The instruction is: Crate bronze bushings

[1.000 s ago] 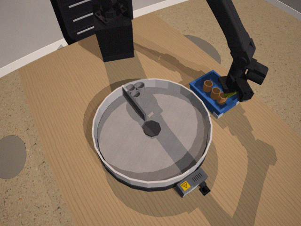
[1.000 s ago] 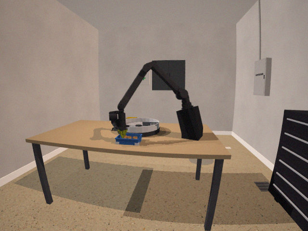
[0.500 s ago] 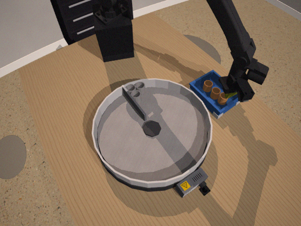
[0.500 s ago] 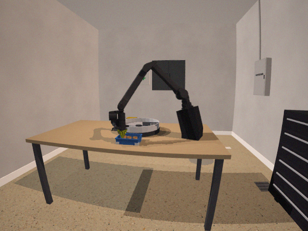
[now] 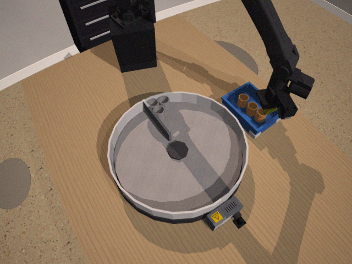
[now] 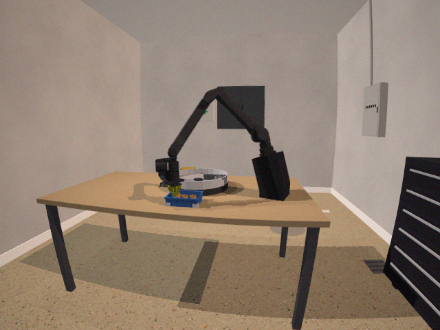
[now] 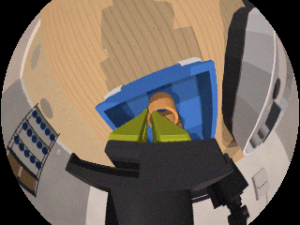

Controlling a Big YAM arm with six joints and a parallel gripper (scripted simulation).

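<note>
The crate lies 5 cm behind my hand, 1 cm to the right of it and 2 cm below it. Also, from my hand: grey turning table: 11 cm behind, 34 cm to the right, 1 cm above.
</note>
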